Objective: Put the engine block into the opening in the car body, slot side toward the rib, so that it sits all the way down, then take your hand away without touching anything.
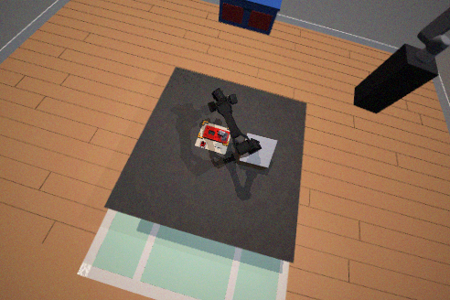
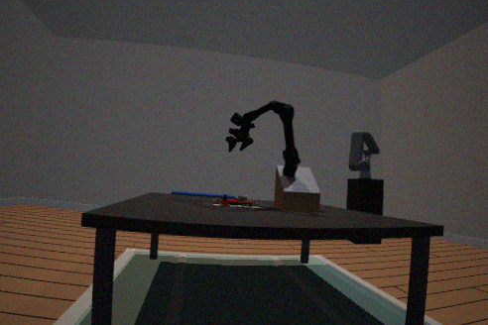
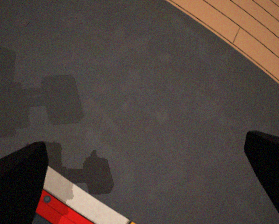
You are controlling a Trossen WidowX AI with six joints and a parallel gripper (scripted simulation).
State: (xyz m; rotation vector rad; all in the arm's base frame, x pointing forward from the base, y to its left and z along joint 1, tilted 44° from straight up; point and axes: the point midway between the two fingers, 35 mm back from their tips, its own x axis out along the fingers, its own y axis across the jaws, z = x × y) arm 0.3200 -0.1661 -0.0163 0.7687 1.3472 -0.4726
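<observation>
Now: gripper tip 29 cm above the grey engine block, 10 cm to the right of it and 6 cm past it.
</observation>
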